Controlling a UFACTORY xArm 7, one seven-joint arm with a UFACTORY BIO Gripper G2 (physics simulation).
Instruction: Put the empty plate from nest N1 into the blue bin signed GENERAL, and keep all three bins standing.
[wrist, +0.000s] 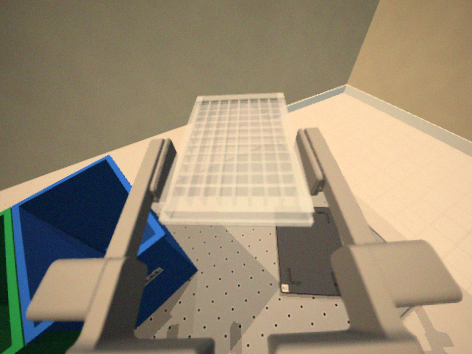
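Observation:
A clear plate (240, 160) with a grid of square wells is held between the two finger pads in the wrist view. My gripper (239, 162) is shut on it and holds it well above the table. The plate looks empty. The dark nest (305, 255) lies below on the perforated board, to the right under the plate's near end, with a small label at its corner. The blue bin (170, 280) stands to the left, below the plate's level, partly behind the left finger. Its sign is too small and oblique to read.
A green bin (14, 300) stands beside the blue bin at the left edge, only partly in view. The third bin does not show. The perforated board (225, 285) lies below. Walls rise behind, with a skirting strip (410, 116) at the right.

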